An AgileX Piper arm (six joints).
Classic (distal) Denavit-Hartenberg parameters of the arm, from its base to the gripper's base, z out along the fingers. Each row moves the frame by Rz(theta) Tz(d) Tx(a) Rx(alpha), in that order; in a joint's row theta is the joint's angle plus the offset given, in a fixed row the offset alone. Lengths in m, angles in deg.
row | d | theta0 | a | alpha
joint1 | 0.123 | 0 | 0 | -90
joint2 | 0 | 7.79 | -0.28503 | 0
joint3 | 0 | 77.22 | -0.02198 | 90
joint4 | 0.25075 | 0 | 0 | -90
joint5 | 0 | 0 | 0 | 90
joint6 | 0.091 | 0 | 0 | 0
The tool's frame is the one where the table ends.
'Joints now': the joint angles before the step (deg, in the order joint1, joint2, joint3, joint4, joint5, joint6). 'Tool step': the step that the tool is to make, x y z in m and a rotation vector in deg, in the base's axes. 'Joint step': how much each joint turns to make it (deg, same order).
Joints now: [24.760 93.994 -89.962 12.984 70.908 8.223]
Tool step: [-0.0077 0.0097 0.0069 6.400 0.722 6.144]
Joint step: [-0.005 -0.577 0.002 8.367 0.389 -6.523]
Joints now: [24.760 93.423 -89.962 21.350 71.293 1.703]
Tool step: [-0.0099 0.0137 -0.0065 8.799 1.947 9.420]
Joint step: [0.005 -0.091 3.221 12.463 -0.099 -11.273]
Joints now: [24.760 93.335 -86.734 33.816 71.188 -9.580]
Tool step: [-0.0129 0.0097 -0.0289 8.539 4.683 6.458]
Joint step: [-0.004 -0.001 8.657 12.855 -1.266 -11.458]
